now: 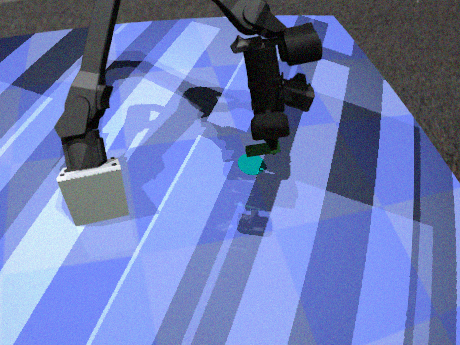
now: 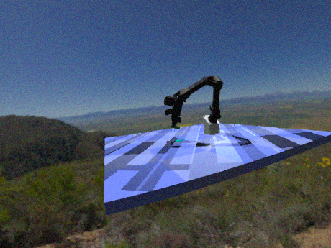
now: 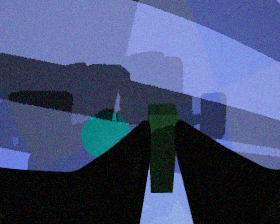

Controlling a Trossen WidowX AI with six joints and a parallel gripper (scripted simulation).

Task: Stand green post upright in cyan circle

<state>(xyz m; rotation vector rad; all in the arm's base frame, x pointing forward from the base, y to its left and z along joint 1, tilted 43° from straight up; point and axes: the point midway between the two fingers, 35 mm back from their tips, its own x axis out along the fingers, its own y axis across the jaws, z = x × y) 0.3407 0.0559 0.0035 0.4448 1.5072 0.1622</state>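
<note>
Right now the cyan circle is 20 mm behind my gripper tip, 40 mm to the left of it and 100 mm below it. The rest, counted from my gripper tip: green post (20 mm behind, 10 mm below).
</note>
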